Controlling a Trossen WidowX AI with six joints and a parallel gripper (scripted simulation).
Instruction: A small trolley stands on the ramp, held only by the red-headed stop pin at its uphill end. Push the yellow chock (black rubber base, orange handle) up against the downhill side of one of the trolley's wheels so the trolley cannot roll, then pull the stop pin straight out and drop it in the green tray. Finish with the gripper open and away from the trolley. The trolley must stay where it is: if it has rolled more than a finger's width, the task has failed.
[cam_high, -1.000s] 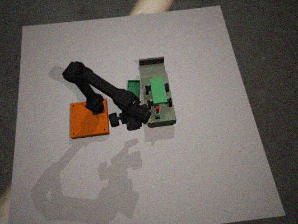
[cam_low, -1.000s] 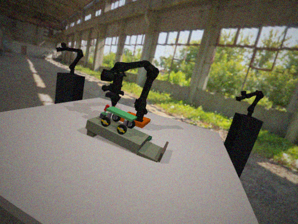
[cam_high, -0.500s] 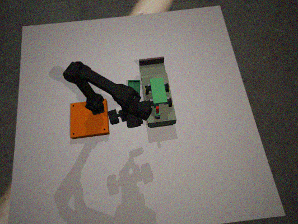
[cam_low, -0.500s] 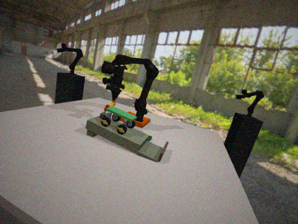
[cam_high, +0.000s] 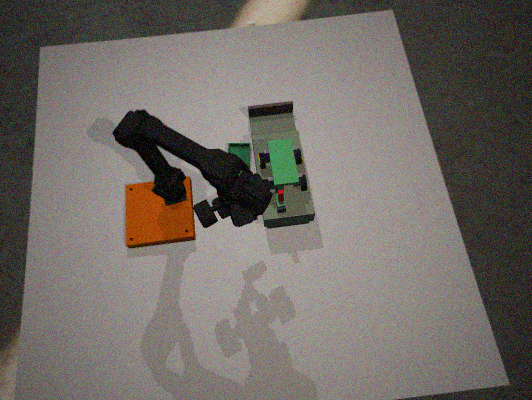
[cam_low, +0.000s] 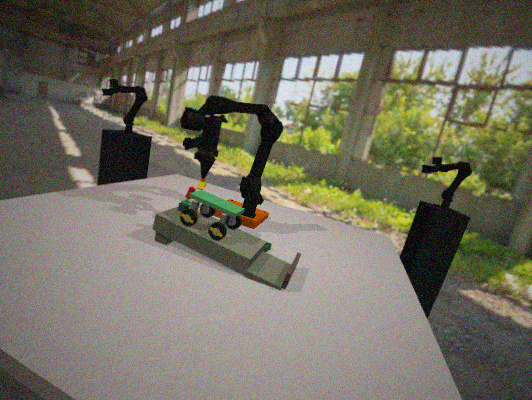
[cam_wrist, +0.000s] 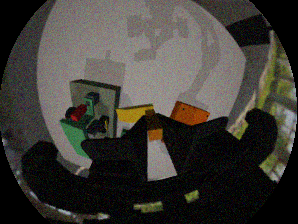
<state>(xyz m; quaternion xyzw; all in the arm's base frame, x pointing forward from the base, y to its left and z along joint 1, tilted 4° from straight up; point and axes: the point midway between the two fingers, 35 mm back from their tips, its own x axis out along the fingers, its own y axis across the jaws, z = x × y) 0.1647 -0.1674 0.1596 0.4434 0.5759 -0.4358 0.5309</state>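
My gripper tip is now 20 mm short of the yellow chock, 10 mm to the right of it and 10 mm above it. Also, from my gripper tip: red-headed stop pin 140 mm ahead, 40 mm below, 10 mm to the left; then grey-green ramp 180 mm ahead, 130 mm below, 110 mm to the left; then green trolley 170 mm ahead, 110 mm to the left, 60 mm below.
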